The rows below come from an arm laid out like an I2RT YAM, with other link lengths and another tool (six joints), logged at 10 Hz.
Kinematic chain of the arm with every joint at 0, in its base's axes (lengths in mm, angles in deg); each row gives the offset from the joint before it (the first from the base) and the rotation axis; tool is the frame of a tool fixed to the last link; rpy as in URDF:
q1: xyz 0 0 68 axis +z
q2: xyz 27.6 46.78 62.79 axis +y
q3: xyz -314.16 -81.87 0 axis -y
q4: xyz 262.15 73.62 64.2 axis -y
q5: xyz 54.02 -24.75 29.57 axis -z
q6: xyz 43.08 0 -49 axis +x
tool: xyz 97 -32 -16 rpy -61.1 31.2 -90
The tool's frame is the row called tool.
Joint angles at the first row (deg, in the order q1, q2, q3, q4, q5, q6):
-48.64 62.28 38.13 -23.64 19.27 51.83
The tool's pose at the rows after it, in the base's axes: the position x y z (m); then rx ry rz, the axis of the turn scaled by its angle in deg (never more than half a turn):
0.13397 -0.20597 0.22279 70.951 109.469 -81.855
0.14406 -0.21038 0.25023 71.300 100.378 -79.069
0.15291 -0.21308 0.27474 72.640 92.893 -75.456
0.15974 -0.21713 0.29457 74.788 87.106 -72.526
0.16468 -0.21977 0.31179 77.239 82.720 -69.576
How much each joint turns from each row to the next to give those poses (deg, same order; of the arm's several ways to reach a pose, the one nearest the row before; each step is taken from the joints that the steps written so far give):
0.00 -5.13 1.44 4.74 -1.62 0.03
0.00 -2.72 1.31 4.00 -1.64 1.48
0.00 -1.59 1.51 3.15 -1.38 2.78
0.00 -0.24 1.71 2.36 -0.24 3.12
0.00 0.09 1.96 1.01 0.03 3.35

